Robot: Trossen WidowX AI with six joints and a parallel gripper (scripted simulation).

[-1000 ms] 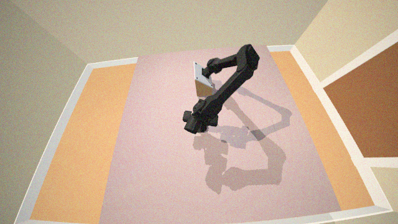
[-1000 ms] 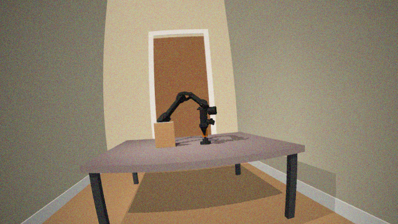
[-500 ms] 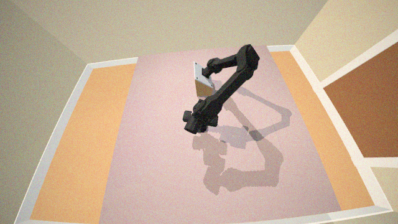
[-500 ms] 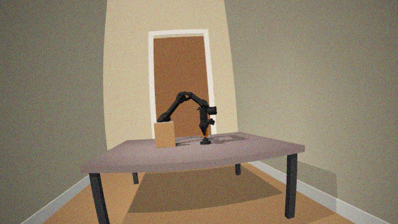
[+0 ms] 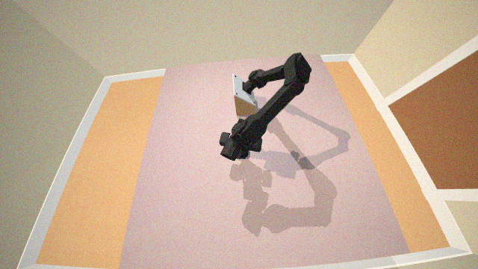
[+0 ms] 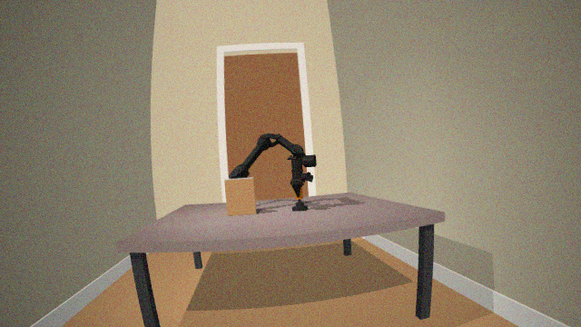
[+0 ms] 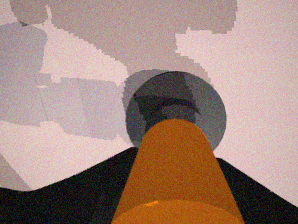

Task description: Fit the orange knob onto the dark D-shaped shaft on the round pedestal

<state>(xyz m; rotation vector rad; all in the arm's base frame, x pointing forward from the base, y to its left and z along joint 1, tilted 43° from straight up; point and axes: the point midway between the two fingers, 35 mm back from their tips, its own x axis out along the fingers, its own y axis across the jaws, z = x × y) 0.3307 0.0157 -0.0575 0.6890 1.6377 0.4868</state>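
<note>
My gripper tip is 2 cm below the orange knob. The rest, counted from my gripper tip: dark pedestal: 4 cm below.
</note>
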